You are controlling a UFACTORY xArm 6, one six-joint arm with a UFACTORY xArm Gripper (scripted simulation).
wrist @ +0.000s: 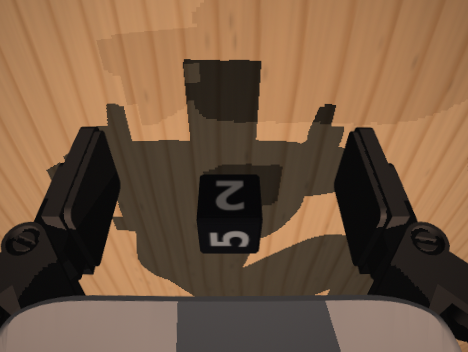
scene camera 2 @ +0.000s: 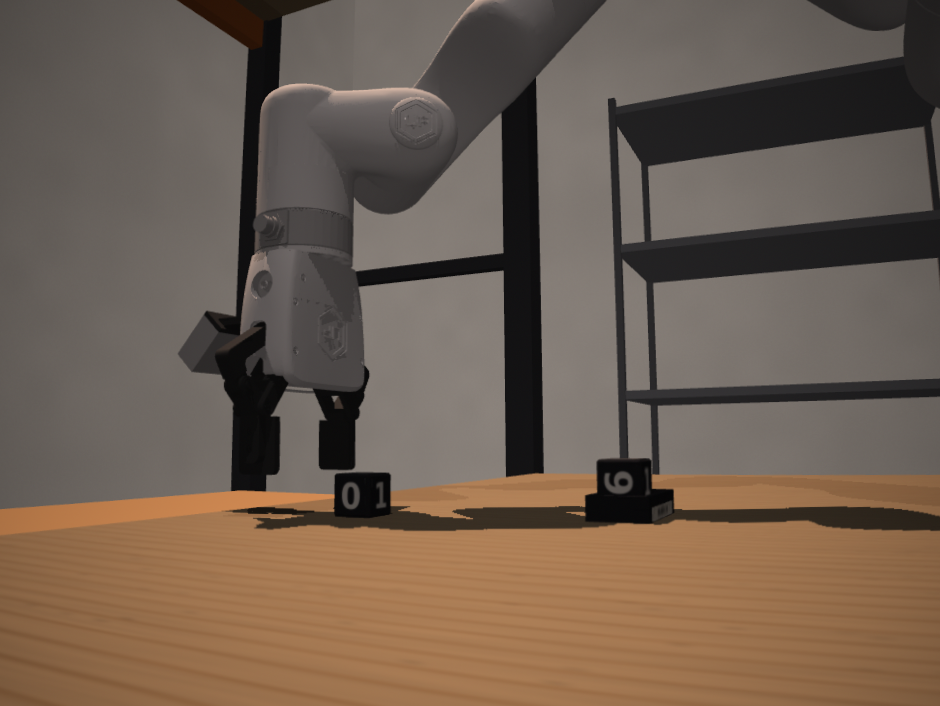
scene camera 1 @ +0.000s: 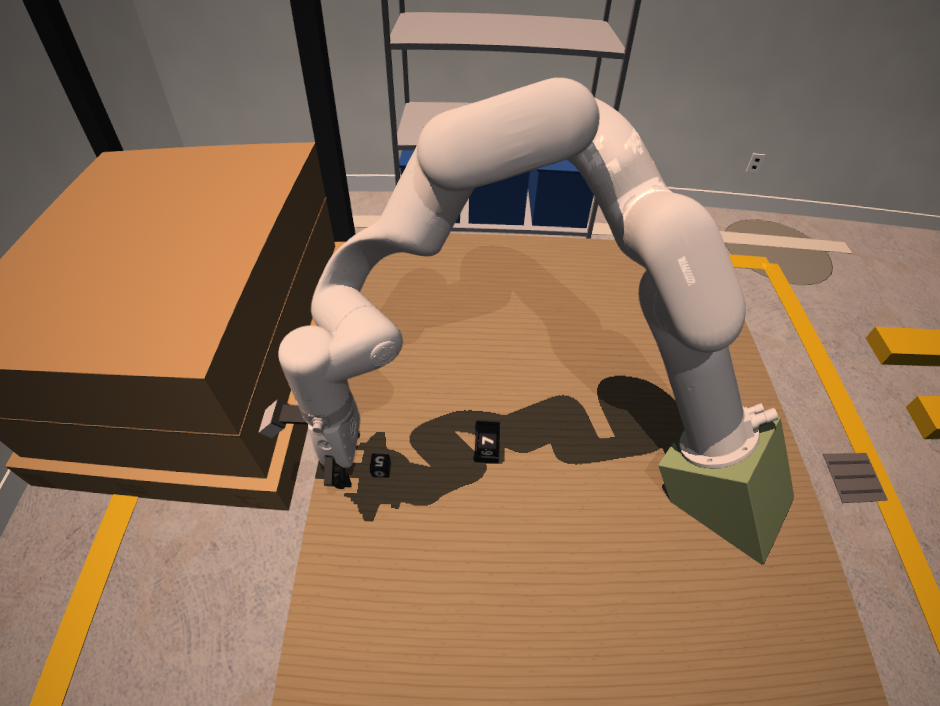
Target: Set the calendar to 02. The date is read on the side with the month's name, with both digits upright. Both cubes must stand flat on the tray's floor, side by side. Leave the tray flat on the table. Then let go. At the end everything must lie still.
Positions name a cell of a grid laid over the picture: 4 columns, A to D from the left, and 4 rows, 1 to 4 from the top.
Scene:
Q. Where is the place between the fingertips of my gripper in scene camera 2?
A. At B3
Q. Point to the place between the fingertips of my gripper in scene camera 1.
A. B3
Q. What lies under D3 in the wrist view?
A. My gripper.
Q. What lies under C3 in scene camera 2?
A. A black tray.

